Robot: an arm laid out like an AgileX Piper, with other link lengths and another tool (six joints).
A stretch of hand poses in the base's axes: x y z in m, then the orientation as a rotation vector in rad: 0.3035 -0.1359 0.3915 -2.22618 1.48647 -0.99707; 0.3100 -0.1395 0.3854 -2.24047 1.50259 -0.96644; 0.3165 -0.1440 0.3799 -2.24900 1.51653 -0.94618; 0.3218 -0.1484 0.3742 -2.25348 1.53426 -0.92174; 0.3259 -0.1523 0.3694 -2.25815 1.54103 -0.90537; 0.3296 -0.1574 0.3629 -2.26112 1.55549 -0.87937; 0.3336 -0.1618 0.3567 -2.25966 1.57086 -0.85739; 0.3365 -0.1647 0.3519 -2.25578 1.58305 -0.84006; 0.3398 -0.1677 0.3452 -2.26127 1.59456 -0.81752
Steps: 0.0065 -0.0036 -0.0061 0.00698 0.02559 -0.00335; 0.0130 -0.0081 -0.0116 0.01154 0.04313 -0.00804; 0.0183 -0.0125 -0.0173 0.02047 0.06122 -0.01505; 0.0224 -0.0164 -0.0221 0.02595 0.07264 -0.01604; 0.0261 -0.0215 -0.0286 0.03685 0.08951 -0.02076; 0.0301 -0.0259 -0.0348 0.04804 0.10261 -0.02747; 0.0330 -0.0288 -0.0396 0.05855 0.11144 -0.03318; 0.0363 -0.0318 -0.0463 0.06573 0.12770 -0.03643
